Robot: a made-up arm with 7 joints.
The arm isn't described. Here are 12 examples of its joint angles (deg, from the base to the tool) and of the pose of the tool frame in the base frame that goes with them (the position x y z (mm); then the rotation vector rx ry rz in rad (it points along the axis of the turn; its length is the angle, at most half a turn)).
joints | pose
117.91 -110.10 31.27 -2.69 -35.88 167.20 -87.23 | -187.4 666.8 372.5 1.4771 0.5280 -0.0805
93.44 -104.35 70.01 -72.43 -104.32 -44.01 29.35 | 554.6 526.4 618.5 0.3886 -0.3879 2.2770
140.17 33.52 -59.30 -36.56 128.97 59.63 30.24 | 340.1 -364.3 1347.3 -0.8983 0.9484 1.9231
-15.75 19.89 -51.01 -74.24 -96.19 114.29 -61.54 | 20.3 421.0 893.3 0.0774 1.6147 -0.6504
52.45 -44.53 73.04 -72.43 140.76 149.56 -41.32 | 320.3 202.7 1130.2 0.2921 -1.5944 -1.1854
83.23 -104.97 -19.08 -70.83 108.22 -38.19 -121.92 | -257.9 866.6 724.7 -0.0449 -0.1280 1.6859
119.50 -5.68 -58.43 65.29 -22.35 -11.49 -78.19 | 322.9 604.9 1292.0 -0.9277 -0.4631 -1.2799
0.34 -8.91 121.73 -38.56 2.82 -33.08 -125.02 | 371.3 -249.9 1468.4 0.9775 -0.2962 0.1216
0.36 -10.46 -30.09 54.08 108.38 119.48 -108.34 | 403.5 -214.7 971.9 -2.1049 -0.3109 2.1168
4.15 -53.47 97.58 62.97 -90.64 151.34 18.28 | 520.1 150.6 1100.6 0.9917 1.2228 0.3402
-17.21 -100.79 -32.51 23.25 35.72 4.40 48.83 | 822.8 -485.8 118.9 0.1053 -0.8931 1.1565
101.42 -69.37 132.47 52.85 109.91 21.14 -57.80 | -447.6 467.7 1175.4 1.5067 -0.7497 -1.3503
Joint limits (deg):
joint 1: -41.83..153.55
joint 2: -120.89..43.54
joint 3: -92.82..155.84
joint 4: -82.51..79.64
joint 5: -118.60..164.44
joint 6: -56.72..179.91
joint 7: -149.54..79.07
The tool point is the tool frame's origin. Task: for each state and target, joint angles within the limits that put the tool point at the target. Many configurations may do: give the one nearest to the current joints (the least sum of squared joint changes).
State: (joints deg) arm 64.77 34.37 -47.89 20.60 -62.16 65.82 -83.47
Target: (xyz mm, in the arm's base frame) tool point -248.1 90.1 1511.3
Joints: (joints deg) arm 49.95 11.43 -49.87 5.09 -71.66 59.86 -83.55
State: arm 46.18 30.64 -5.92 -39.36 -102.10 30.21 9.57
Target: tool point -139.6 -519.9 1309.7
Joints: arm 74.67 7.01 17.73 -32.33 -94.16 21.13 10.04
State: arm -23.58 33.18 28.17 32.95 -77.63 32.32 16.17
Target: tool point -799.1 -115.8 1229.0
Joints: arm 11.31 43.54 35.43 12.92 -72.28 24.01 13.19
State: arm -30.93 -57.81 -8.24 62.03 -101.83 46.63 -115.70
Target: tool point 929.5 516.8 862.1
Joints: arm 18.78 -57.66 -1.48 35.56 -98.10 24.82 -110.57
